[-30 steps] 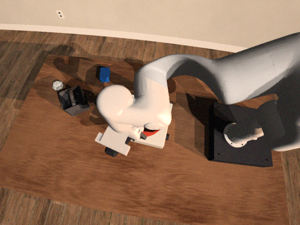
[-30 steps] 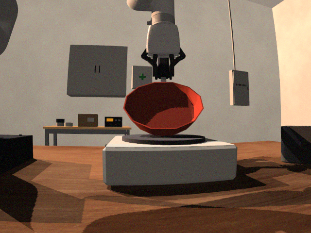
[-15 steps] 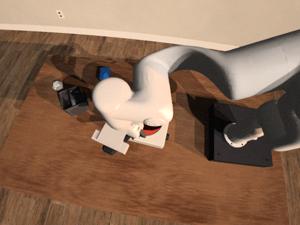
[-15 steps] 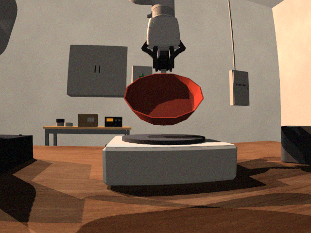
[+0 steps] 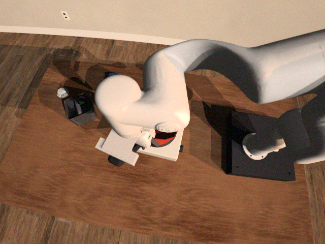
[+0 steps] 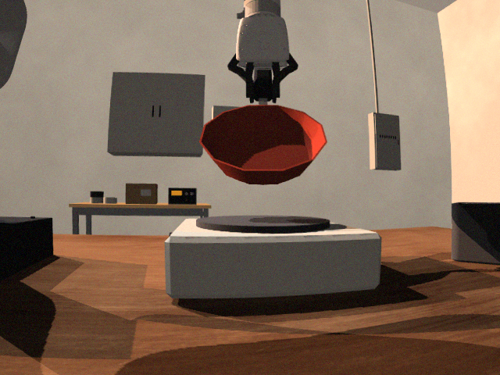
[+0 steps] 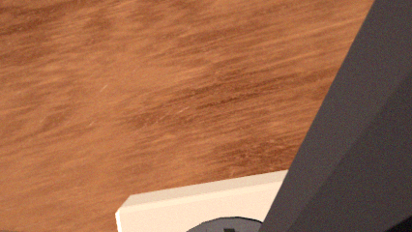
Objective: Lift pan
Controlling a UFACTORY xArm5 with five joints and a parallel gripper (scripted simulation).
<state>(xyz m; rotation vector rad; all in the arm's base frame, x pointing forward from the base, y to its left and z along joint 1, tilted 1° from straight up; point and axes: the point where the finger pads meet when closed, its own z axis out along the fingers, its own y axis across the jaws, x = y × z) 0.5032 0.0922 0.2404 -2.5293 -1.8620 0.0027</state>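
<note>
The pan lies 70 mm below my hand, 50 mm to the right of it and 10 mm behind it. The rest, counted from my hand: blue block: 420 mm to the right, 290 mm below, 250 mm ahead; small white jar: 530 mm ahead, 320 mm to the right, 300 mm below; hot plate: 270 mm below, 140 mm to the right, 60 mm behind.
</note>
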